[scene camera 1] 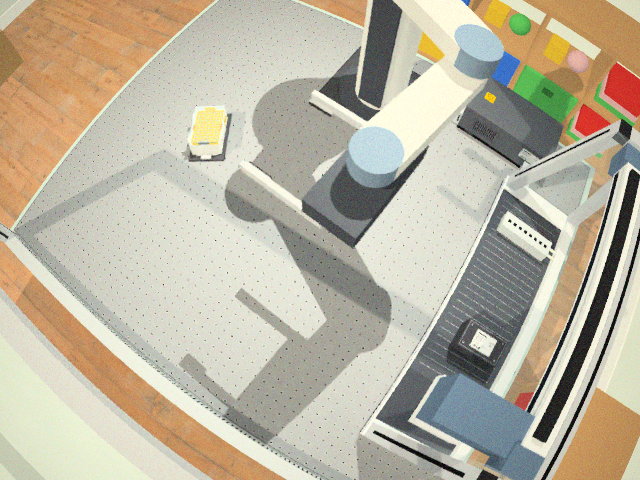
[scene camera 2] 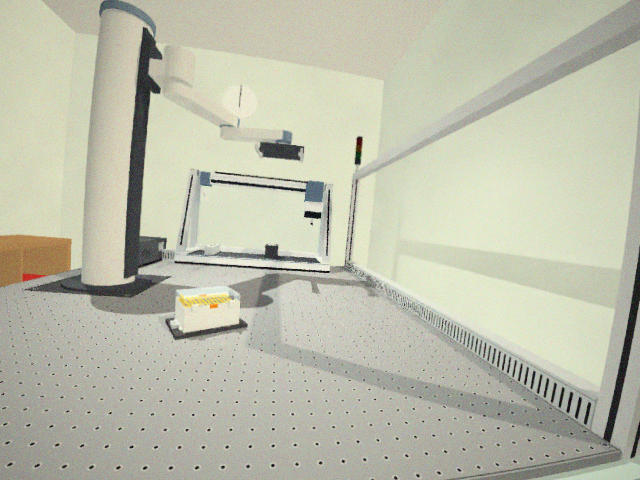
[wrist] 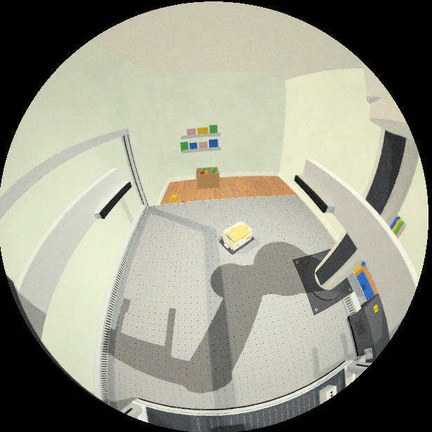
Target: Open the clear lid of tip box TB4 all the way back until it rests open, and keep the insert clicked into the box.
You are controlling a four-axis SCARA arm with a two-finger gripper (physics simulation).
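Places are measured from the arm's base along level axes (x down, y ahead, z right), in metres.
Pixels of known places: gripper, fingertip midpoint: (scene camera 1: 279,127) (scene camera 2: 278,148); arm's base at its link origin: (scene camera 1: 379,94) (scene camera 2: 109,286).
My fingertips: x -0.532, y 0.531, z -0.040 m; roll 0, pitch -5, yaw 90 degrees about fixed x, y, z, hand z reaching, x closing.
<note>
Ahead of a thing's pixels: the offset from my fingertips to its top centre. "*": to the spot under its first point. Level surfaces: height alone.
The tip box @(dx +0.441, dy -0.126, dz +0.359 m) (scene camera 1: 201,148) (scene camera 2: 207,319) (wrist: 231,240) is white and stands upright on a dark base plate (scene camera 1: 217,157) (scene camera 2: 180,335) (wrist: 234,250). Its yellow insert @(dx +0.444, dy -0.126, dz +0.359 m) (scene camera 1: 209,125) (scene camera 2: 200,300) (wrist: 238,233) sits level in the top. The clear lid @(* dx +0.442, dy -0.071, dz +0.350 m) (scene camera 2: 233,292) looks down over the insert; its edges are faint. An orange tab shows on the box's side in scene camera 2. No TB4 label is legible. My gripper (scene camera 1: 277,130) (scene camera 2: 280,154) (wrist: 209,165) is wide open and empty, high above the table and apart from the box.
The arm's column (scene camera 1: 379,56) (scene camera 2: 113,155) stands beside the box. A dark grey device @(* dx +0.404, dy -0.609, dz -0.342 m) (scene camera 1: 509,121) (wrist: 369,327) is behind it. A gantry frame (scene camera 2: 258,178) spans a dark deck @(dx +0.470 m) (scene camera 1: 496,279) with a white rack @(* dx +0.425, dy -0.316, dz -0.517 m) (scene camera 1: 524,235) and a black block @(* dx +0.398, dy +0.010, dz -0.516 m) (scene camera 1: 475,343). Arm shadows cross the table.
</note>
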